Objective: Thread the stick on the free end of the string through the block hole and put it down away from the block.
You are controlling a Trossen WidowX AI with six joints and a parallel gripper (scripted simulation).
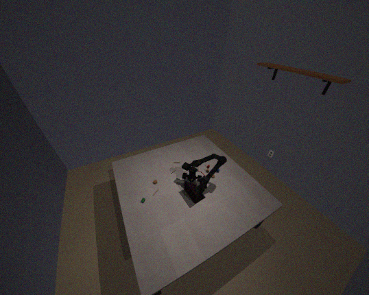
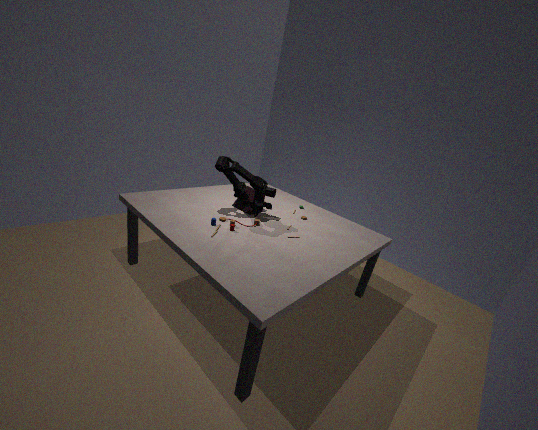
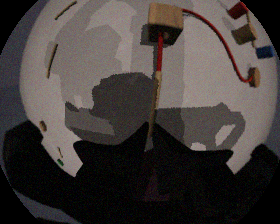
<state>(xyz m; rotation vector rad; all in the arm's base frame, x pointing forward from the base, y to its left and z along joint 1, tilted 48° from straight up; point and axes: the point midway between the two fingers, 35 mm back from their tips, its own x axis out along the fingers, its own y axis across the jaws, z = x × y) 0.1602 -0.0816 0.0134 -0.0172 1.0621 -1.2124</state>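
The thin wooden stick lies 30 mm to the right of my gripper tip, 30 mm ahead of it and 10 mm above it. The rest, counted from my gripper tip: red object (280 mm to the right, 50 mm ahead, 20 mm above); then wooden block (90 mm to the right, 80 mm ahead, 20 mm above); then button (230 mm to the right, 80 mm behind, 10 mm above).
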